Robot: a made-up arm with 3 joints. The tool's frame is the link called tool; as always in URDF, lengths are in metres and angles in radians. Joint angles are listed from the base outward.
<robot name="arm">
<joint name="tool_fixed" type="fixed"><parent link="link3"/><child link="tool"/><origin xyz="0.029 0.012 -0.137" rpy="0 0 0"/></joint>
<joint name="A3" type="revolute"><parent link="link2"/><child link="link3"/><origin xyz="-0.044 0.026 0.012" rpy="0 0 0"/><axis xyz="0 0 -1"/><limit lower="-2.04" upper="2.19"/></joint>
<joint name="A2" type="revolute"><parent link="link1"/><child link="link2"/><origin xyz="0.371 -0.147 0.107" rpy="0 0 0"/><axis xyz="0.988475 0.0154 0.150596"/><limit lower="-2.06" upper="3.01"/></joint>
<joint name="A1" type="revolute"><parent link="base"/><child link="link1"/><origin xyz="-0.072 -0.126 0.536" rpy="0 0 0"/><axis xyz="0 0 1"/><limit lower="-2.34" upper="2.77"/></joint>
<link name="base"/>
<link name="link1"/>
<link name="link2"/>
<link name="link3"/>
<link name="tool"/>
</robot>
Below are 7 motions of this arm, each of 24 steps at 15 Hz.
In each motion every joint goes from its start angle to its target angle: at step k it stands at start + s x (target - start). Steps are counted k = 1, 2, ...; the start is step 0. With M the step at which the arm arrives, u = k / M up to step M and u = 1 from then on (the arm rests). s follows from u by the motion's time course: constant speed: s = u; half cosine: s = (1 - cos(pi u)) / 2; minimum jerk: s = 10 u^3 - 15 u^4 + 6 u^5.
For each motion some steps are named. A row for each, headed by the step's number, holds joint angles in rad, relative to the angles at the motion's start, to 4 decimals.
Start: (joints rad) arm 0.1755 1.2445 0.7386
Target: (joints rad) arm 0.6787 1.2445 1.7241
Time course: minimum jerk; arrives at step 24
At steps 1, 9, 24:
1: 0.0003 0.0000 0.0007
9: 0.1385 0.0000 0.2712
24: 0.5032 0.0000 0.9855

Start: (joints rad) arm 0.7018 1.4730 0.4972
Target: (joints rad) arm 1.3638 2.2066 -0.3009
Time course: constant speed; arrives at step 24
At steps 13, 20, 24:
13: 0.3586 0.3974 -0.4323
20: 0.5517 0.6113 -0.6651
24: 0.6620 0.7336 -0.7981

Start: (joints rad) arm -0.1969 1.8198 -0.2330
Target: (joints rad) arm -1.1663 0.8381 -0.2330
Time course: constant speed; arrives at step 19
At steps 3, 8, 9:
3: -0.1531 -0.1550 0.0000
8: -0.4082 -0.4133 0.0000
9: -0.4592 -0.4650 0.0000

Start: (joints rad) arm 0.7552 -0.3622 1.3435
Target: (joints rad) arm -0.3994 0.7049 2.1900
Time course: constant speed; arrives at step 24
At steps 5, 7, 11, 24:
5: -0.2405 0.2223 0.1764
7: -0.3368 0.3112 0.2469
11: -0.5292 0.4891 0.3880
24: -1.1546 1.0671 0.8465

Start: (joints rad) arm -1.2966 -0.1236 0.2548
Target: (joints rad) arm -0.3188 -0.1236 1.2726
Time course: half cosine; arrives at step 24
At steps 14, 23, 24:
14: 0.6154 0.0000 0.6406
23: 0.9736 0.0000 1.0134
24: 0.9778 0.0000 1.0178

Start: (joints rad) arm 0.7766 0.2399 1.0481
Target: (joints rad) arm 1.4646 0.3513 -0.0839
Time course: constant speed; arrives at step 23
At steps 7, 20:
7: 0.2094 0.0339 -0.3445
20: 0.5983 0.0969 -0.9843

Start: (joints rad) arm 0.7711 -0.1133 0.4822
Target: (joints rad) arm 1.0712 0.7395 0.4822
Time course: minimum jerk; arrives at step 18
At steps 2, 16, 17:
2: 0.0035 0.0098 0.0000
16: 0.2966 0.8430 0.0000
17: 0.2996 0.8515 0.0000

